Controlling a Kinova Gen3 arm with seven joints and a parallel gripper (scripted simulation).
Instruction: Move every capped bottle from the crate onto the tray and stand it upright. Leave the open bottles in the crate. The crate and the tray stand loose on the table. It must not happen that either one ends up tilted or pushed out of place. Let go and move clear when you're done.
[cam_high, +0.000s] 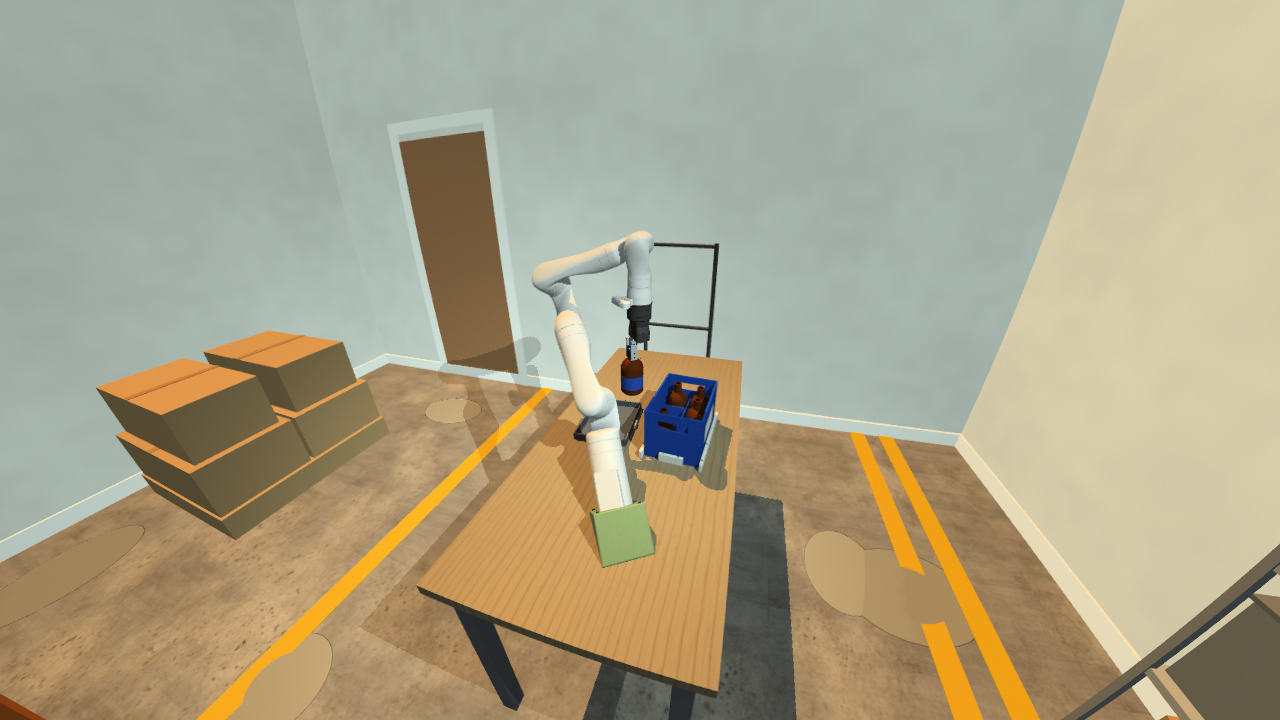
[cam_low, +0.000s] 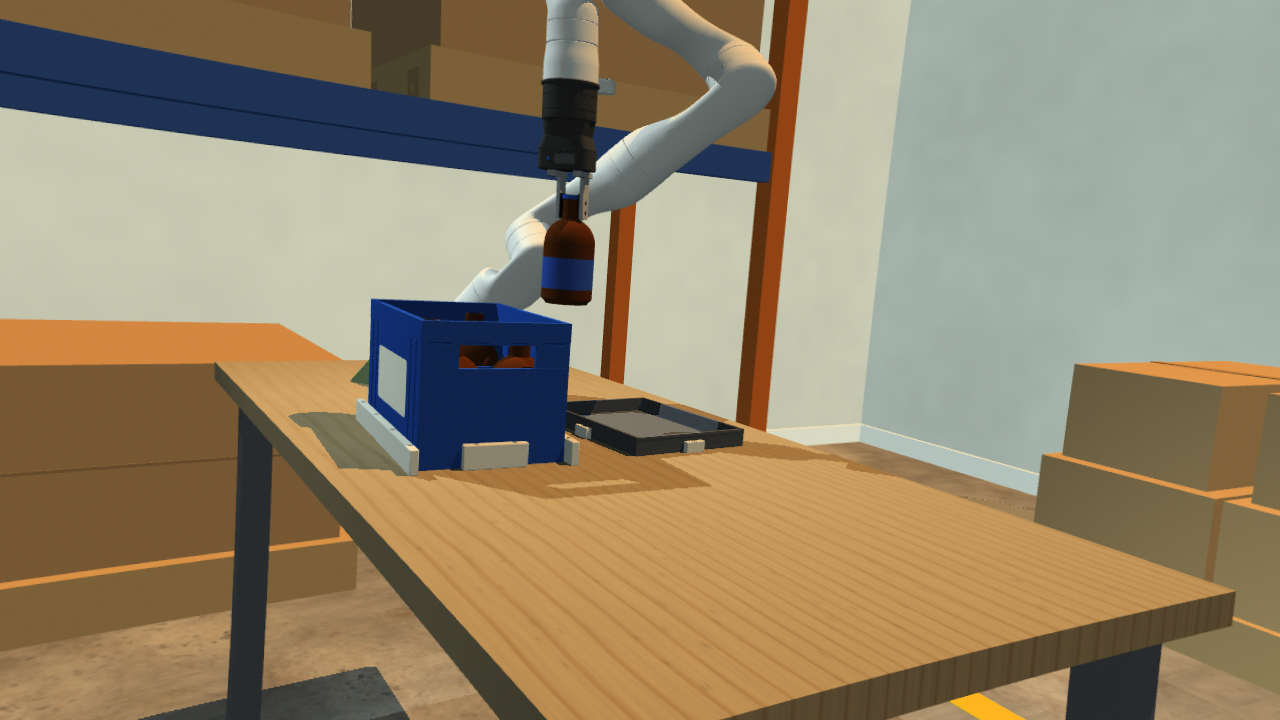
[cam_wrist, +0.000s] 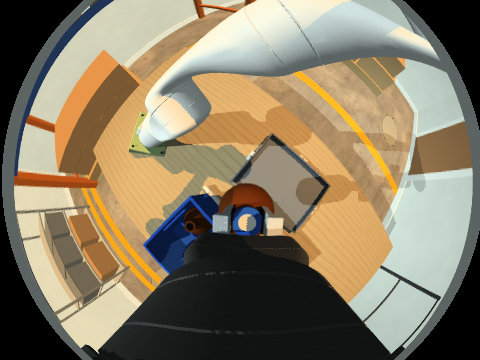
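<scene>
The brown capped bottle lies 60 mm below my hand. The rest, counted from my hand: dark tray 60 mm ahead, 100 mm to the left, 310 mm below; blue crate 30 mm ahead, 170 mm to the right, 240 mm below.
</scene>
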